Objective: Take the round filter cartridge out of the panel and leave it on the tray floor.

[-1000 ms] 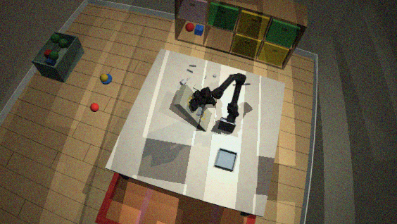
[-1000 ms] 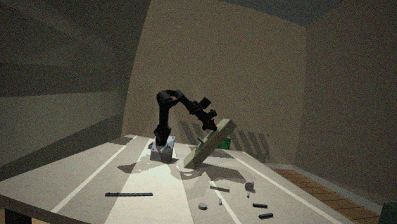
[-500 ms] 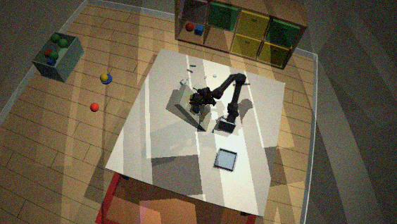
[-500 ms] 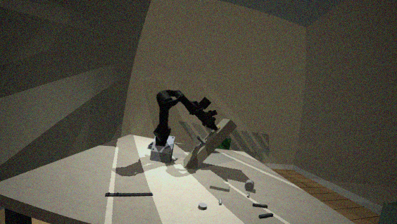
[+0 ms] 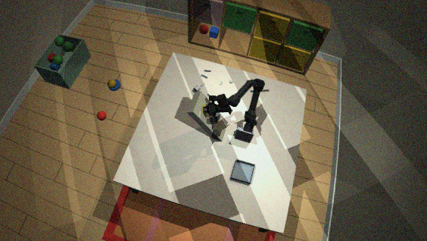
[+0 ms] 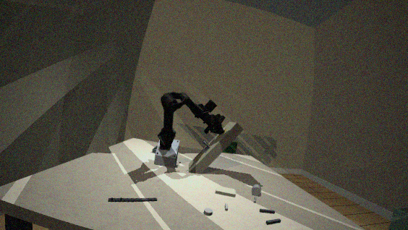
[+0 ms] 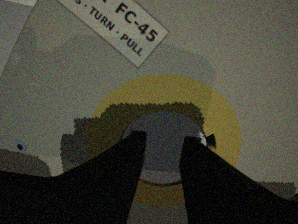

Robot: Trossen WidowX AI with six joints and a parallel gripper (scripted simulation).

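The round filter cartridge lies 1 cm ahead of my gripper tip and 1 cm below it. Also, from my gripper tip: service panel (4 cm behind, 8 cm below); then square grey tray (39 cm behind, 30 cm to the left, 24 cm below).
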